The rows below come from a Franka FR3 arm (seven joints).
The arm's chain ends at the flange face. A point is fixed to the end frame.
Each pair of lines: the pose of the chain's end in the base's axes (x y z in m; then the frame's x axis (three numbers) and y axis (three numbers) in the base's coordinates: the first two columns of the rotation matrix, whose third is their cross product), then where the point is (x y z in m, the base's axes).
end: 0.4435, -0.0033, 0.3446, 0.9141, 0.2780, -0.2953, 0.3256, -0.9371, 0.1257
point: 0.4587 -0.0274 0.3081
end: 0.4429, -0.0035, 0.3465, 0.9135, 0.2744, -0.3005, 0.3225, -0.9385, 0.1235
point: 0.4578 -0.0277 0.3099
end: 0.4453, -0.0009, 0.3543, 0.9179, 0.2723, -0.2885, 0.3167, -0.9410, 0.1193
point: 0.4605 -0.0249 0.3177
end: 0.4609, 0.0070, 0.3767, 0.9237, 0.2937, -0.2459, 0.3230, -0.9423, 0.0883
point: 0.4775 -0.0152 0.3396
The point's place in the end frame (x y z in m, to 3 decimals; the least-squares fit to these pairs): 0.018 0.023 0.036
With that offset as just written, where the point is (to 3 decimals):
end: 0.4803, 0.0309, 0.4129, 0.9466, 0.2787, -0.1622, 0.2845, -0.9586, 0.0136
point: 0.498 0.012 0.375
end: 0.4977, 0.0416, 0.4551, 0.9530, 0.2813, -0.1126, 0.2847, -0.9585, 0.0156
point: 0.518 0.023 0.418
